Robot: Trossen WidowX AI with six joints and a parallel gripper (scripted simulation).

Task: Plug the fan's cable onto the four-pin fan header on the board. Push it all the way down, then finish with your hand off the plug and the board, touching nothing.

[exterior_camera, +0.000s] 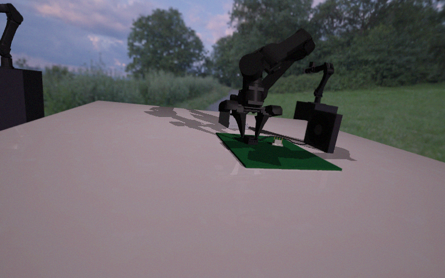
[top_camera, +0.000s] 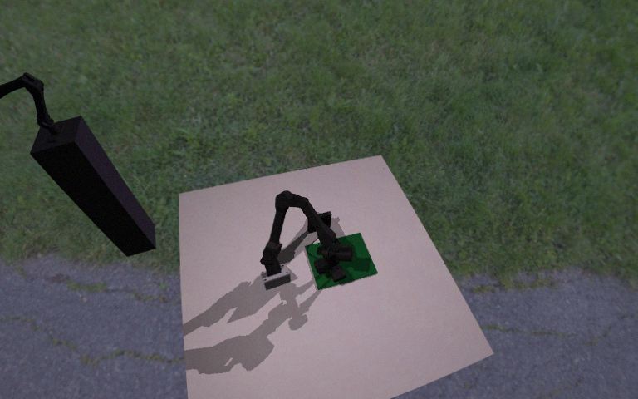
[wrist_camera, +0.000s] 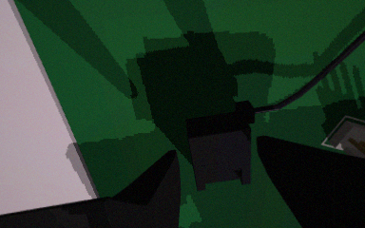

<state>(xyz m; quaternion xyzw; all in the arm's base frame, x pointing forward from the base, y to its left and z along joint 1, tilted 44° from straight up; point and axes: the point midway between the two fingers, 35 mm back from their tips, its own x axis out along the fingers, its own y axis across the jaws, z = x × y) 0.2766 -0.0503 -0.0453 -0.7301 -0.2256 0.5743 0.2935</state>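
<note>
The black fan plug lies 1 cm below my gripper tip and 1 cm ahead of it. Round my gripper tip: black fan 24 cm to the left, 4 cm above, 2 cm ahead; then green board 5 cm ahead, 4 cm to the left, 3 cm below; then pale fan header 9 cm to the left, 2 cm below, 2 cm ahead.
</note>
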